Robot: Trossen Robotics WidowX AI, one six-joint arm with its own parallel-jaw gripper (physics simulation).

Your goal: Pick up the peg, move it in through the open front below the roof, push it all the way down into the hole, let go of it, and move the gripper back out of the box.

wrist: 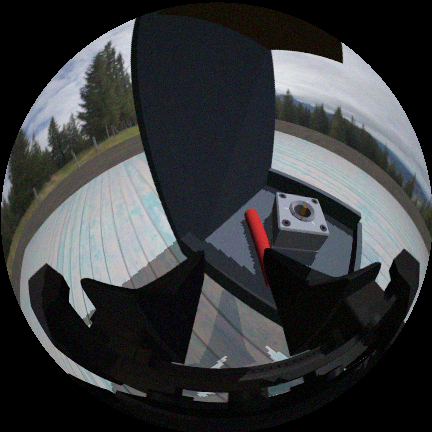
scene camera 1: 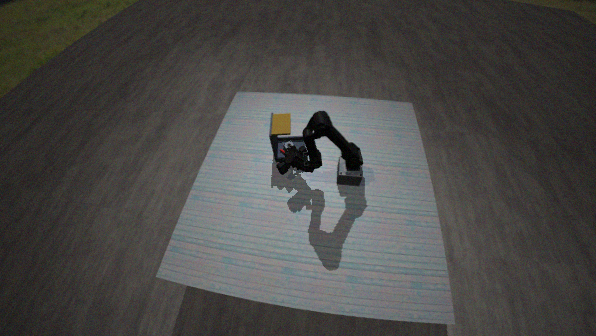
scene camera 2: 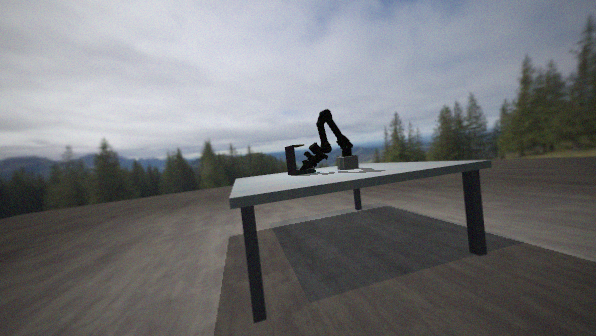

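Seen in the pictures: gripper, between the fingertips: (wrist: 234, 255) (scene camera 1: 284, 156) (scene camera 2: 301, 169); arm's base, origin of its link: (scene camera 1: 352, 164) (scene camera 2: 347, 156).
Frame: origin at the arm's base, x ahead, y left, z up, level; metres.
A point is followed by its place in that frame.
The red peg (wrist: 257, 237) {x 0.354, y -0.134, z -0.078 m} (scene camera 1: 282, 151) {x 0.369, y -0.146, z -0.080 m} lies on the box floor beside the pale block (wrist: 300, 237) {x 0.321, y -0.152, z -0.069 m} (scene camera 1: 288, 144) {x 0.335, y -0.182, z -0.062 m}, whose round hole faces up with an orange mark inside. My gripper (wrist: 234, 255) {x 0.353, y -0.100, z -0.063 m} (scene camera 1: 281, 160) {x 0.353, y -0.100, z -0.063 m} (scene camera 2: 301, 171) {x 0.353, y -0.100, z -0.063 m} is low at the open front of the box, its fingers partly closed with a gap between them. The right finger in the wrist view hides the peg's near end; the peg is beside that fingertip, not between the fingers. Whether they touch cannot be told. In scene camera 2 the peg cannot be made out.
The box has a tall dark wall (wrist: 205, 120) {x 0.397, y -0.124, z 0.015 m} (scene camera 2: 291, 161) {x 0.408, y -0.139, z 0.007 m}, a roof (scene camera 1: 281, 124) {x 0.352, y -0.157, z 0.126 m} (wrist: 300, 32) above, yellow on top, and a low rim (wrist: 315, 192) {x 0.329, y -0.236, z -0.069 m} around its floor. The arm's base (scene camera 1: 349, 175) {x 0.022, y 0.058, z -0.004 m} (scene camera 2: 347, 162) {x 0.047, y 0.058, z -0.046 m} stands on the table (scene camera 1: 240, 225) {x 0.547, y 0.283, z -0.099 m} (scene camera 2: 400, 172) {x 0.157, y 0.619, z -0.098 m} to the right.
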